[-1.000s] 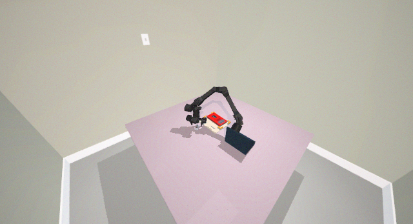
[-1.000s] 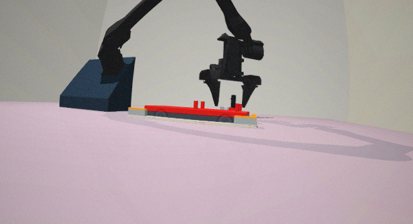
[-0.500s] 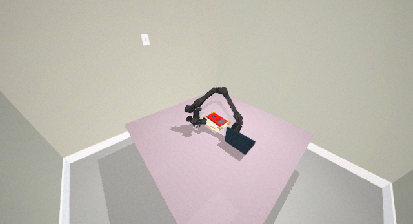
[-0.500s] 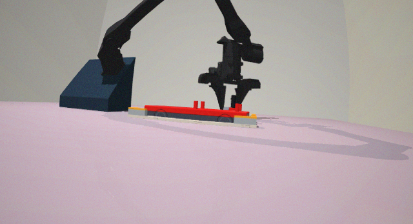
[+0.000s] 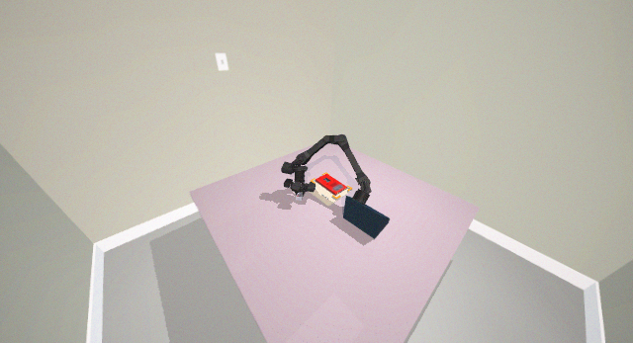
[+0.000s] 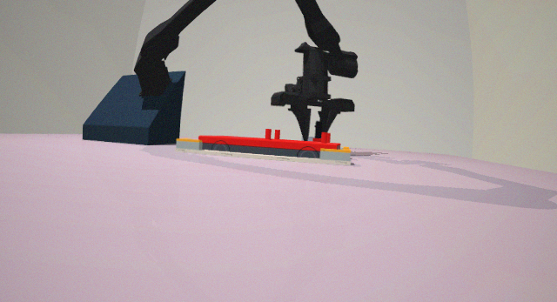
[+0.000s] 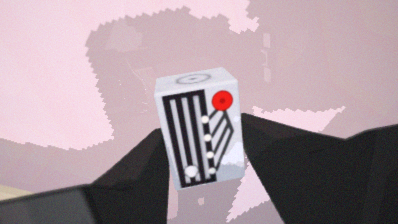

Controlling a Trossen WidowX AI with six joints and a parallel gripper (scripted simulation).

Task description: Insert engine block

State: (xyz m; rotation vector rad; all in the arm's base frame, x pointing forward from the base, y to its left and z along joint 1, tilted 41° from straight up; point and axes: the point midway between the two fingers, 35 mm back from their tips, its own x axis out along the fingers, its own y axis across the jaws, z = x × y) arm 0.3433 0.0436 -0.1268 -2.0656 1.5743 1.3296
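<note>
The black peg lies 1 cm ahead of my gripper tip, 11 cm to the right of it and 1 cm above it. Also, from my gripper tip: engine block 1 cm below; then beige plate 5 cm behind, 21 cm to the right, 1 cm below.
</note>
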